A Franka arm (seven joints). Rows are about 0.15 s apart.
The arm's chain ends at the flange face. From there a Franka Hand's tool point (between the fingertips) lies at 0.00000 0.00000 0.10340 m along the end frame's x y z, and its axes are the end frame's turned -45 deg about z.
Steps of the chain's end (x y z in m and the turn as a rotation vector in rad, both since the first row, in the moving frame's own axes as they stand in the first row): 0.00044, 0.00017, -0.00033, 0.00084, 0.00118, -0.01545; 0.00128, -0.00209, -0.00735, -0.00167, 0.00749, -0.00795; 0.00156, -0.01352, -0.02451, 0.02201, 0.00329, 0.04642; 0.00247, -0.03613, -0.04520, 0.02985, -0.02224, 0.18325; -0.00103, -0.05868, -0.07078, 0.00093, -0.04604, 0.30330; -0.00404, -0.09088, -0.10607, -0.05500, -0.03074, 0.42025
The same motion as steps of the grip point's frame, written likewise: 0.00034, 0.00046, -0.00033, -0.00024, 0.00143, -0.01545; 0.00281, 0.00010, -0.00735, -0.00648, 0.00412, -0.00795; 0.01254, -0.00978, -0.02454, 0.01324, 0.01789, 0.04642; 0.02820, -0.02754, -0.04527, 0.03683, 0.00538, 0.18325; 0.03803, -0.04610, -0.07089, 0.03321, -0.03190, 0.30330; 0.05496, -0.06670, -0.10627, -0.01715, -0.06063, 0.42025
